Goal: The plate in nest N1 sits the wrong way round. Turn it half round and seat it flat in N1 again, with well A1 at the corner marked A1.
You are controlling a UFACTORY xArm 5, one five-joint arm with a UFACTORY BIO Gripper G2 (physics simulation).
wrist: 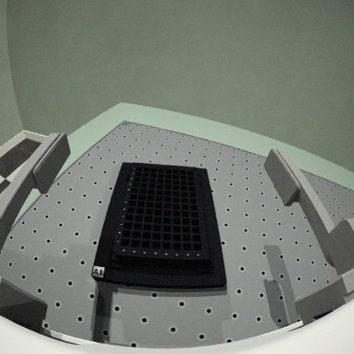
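Note:
The black plate (162, 210), with its grid of square wells facing up, lies in the black nest (170, 281) in the middle of the wrist view. Small pale dots run along the plate's left and near edges and meet at its near left corner. The white A1 label (98, 272) is on the nest's near left corner. The plate's near edge stands a little above the nest's near part; I cannot tell whether it lies fully flat. My gripper (167, 170) is open and empty, its fingers wide apart to the left and right of the nest, clear of the plate.
The nest stands on a grey board (190, 320) with rows of holes. A pale green border (200, 130) runs behind the board. A pale-edged item with dark and white squares (15, 155) shows at the far left. Shadows fall on the board at lower right.

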